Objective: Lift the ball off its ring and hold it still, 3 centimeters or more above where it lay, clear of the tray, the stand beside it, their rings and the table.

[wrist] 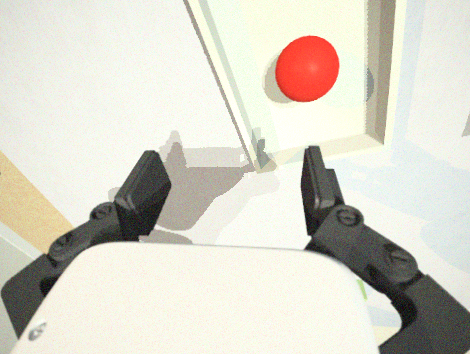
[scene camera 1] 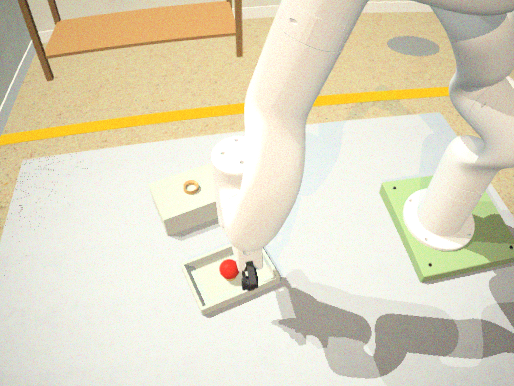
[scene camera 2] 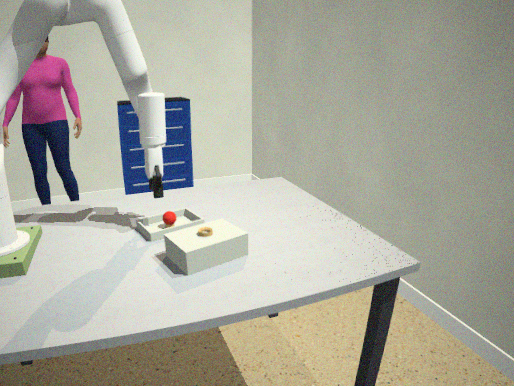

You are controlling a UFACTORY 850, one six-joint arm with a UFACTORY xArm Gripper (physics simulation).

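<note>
The red ball (scene camera 1: 229, 269) (scene camera 2: 169, 218) (wrist: 307, 68) rests inside the shallow cream tray (scene camera 1: 204, 309) (scene camera 2: 151, 235) (wrist: 390, 75); its ring is mostly hidden under it. My gripper (scene camera 1: 250, 286) (scene camera 2: 158, 194) (wrist: 230, 166) is open and empty, in the air above the tray's end; in the wrist view the ball lies ahead of the fingertips and to the right. The cream stand (scene camera 1: 192, 224) (scene camera 2: 217, 255) is a box beside the tray, with an orange-brown ring (scene camera 1: 191, 187) (scene camera 2: 205, 232) lying on its top. My arm hides one end of the stand in scene camera 1.
The arm's base is on a green plate (scene camera 1: 425, 274) (scene camera 2: 31, 250) on the grey-white table (scene camera 1: 100, 320) (scene camera 2: 300, 240). A blue drawer cabinet (scene camera 2: 175, 145) and a person in a pink top (scene camera 2: 50, 90) are behind the table. A wooden shelf (scene camera 1: 145, 30) is on the floor beyond it.
</note>
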